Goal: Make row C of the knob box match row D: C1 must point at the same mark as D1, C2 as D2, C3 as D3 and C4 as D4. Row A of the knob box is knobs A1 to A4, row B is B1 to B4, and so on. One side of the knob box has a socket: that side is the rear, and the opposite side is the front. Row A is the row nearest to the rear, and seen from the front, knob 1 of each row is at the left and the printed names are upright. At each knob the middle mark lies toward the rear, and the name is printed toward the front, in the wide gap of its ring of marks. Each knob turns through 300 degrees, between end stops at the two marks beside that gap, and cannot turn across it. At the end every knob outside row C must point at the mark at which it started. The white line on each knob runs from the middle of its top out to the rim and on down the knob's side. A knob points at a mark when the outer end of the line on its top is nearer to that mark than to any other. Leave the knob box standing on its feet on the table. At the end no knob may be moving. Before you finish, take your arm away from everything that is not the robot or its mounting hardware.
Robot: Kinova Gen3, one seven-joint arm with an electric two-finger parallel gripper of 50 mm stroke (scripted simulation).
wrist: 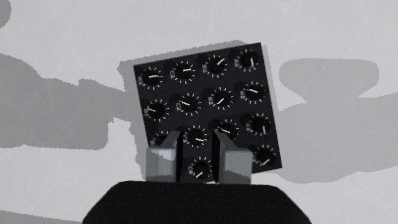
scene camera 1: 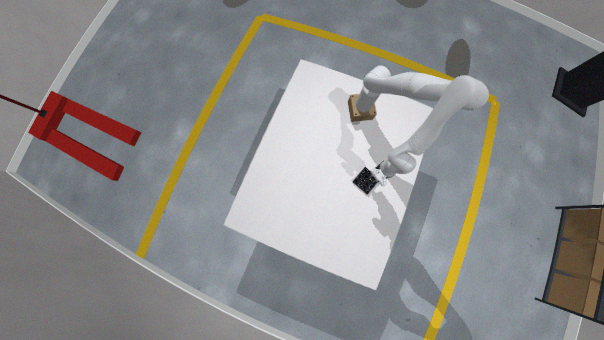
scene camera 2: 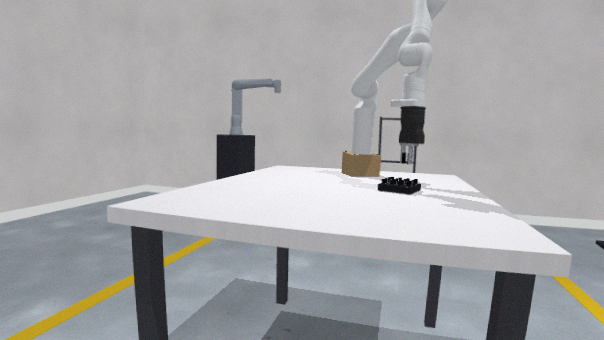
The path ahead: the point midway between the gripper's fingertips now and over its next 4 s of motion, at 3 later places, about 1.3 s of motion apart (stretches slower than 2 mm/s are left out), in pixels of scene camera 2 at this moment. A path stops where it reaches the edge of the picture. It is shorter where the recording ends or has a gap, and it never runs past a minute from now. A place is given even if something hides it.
My gripper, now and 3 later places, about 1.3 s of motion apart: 406, 163; 406, 173; 405, 180; 405, 170
